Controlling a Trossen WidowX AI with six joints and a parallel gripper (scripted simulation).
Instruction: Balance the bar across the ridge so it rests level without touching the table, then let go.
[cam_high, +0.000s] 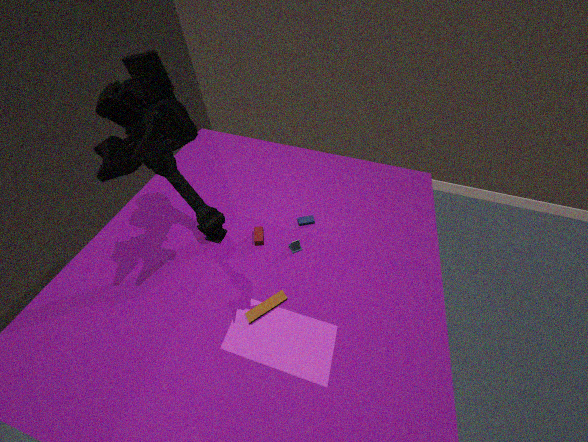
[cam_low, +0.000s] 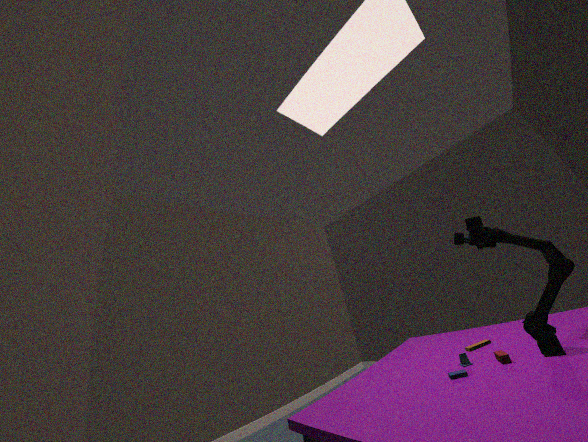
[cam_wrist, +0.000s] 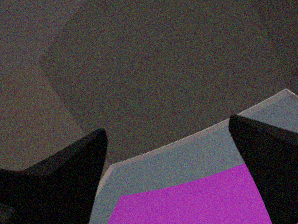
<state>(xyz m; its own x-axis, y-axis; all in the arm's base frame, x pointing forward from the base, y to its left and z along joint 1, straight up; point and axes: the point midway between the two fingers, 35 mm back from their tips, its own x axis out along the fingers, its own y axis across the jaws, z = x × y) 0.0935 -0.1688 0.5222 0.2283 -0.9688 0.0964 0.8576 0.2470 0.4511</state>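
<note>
The bar lies 190 mm ahead of my gripper tip and 520 mm below it. From my gripper tip the other things lie so: red-brown block 70 mm ahead, 240 mm to the left, 510 mm below; flat blue block 220 mm ahead, 370 mm to the left, 520 mm below.
</note>
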